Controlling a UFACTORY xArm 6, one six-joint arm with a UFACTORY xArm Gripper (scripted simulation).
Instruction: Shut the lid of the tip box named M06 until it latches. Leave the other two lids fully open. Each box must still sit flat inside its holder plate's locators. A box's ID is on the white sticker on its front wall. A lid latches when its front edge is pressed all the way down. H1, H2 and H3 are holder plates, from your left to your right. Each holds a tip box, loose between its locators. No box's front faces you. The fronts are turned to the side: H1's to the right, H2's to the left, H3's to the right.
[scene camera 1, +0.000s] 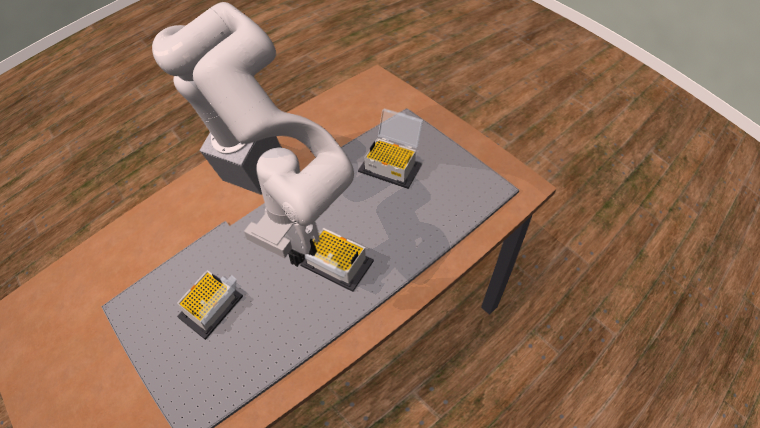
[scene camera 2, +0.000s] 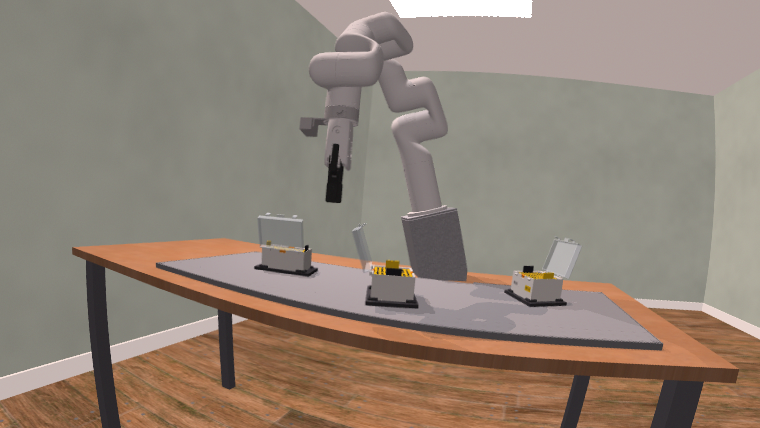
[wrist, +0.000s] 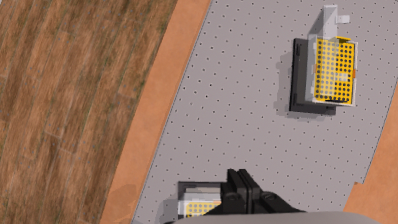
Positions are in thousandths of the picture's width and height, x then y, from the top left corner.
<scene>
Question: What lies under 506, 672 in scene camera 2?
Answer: A tip box.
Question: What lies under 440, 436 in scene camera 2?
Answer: The gripper.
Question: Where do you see a tip box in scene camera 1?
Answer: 472, 613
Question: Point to the gripper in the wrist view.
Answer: At 592, 824
</scene>
